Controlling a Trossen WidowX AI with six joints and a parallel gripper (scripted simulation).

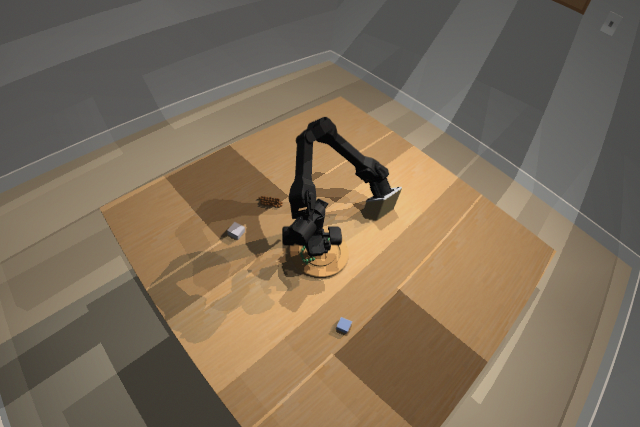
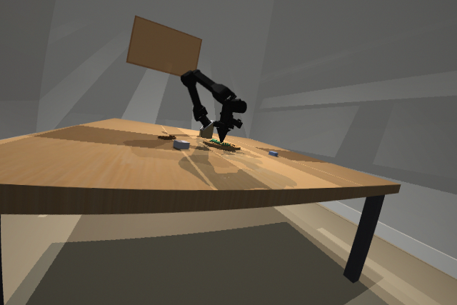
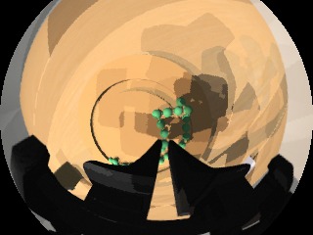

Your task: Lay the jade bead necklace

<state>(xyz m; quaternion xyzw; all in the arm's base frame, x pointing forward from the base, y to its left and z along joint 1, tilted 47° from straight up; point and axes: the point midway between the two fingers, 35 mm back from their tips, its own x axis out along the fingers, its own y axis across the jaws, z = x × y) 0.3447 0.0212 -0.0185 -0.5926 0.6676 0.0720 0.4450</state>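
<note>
The round wooden bead board lies 30 mm behind my gripper tip, 10 mm to the left of it and 10 mm below it. The rest, counted from my gripper tip: blue block: 60 mm ahead, 270 mm to the left, 10 mm below; then pale grey block: 170 mm ahead, 200 mm to the right, 10 mm below.
</note>
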